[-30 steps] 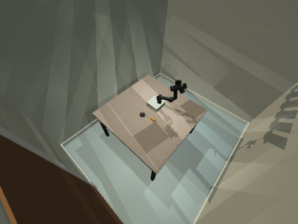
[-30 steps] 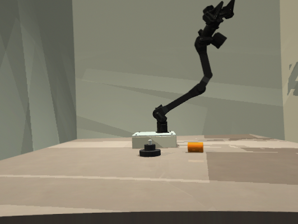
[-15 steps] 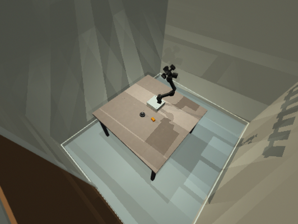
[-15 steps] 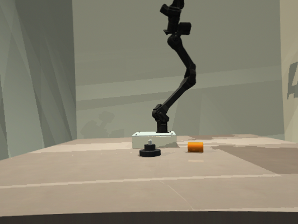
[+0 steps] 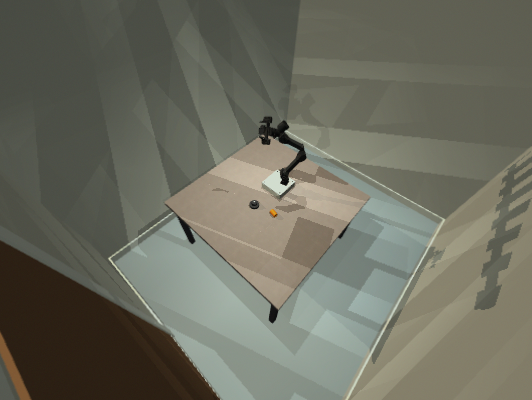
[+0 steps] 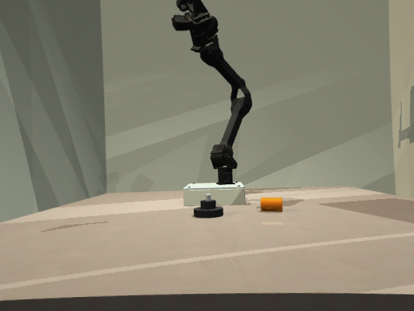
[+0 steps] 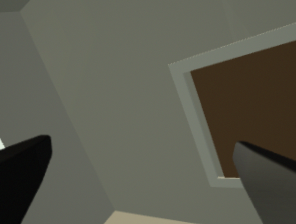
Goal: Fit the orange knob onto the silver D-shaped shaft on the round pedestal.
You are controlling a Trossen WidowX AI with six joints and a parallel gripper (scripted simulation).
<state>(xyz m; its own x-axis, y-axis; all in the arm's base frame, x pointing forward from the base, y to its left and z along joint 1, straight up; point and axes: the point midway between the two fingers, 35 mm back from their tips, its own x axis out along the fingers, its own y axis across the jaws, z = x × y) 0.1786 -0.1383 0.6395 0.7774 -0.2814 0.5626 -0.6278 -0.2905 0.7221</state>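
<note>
Now: gripper tip 700 mm above the orange knob, 200 mm to the right of it and 110 mm short of it. Round my gripper tip: round pedestal (690 mm below, 110 mm ahead, 20 mm to the left).
</note>
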